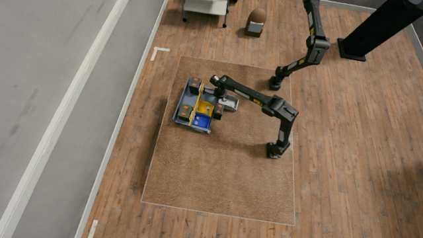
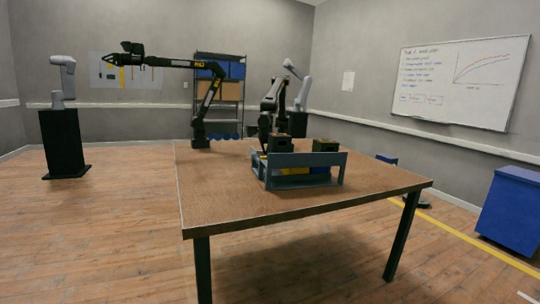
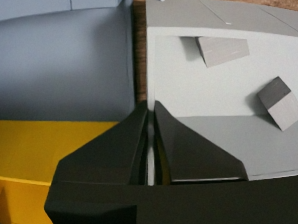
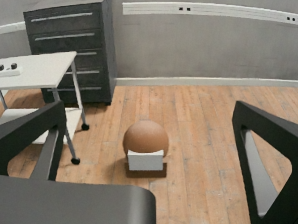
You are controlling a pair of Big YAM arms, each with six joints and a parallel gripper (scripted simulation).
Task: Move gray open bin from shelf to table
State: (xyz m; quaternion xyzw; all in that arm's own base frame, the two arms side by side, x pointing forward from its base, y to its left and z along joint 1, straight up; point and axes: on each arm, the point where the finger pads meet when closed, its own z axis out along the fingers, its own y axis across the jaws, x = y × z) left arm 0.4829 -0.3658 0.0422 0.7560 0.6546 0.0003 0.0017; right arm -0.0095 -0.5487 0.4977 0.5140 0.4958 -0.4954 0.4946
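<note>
Now: left hand 80 mm past the gray open bin, 30 mm above it and 10 mm to the right of it. Also, from my left hand: blue-gray shelf: 150 mm ahead, 100 mm to the left, 20 mm below; yellow bin: 120 mm ahead, 100 mm to the left, 40 mm below; blue bin: 210 mm to the left, 140 mm ahead, 40 mm below.
</note>
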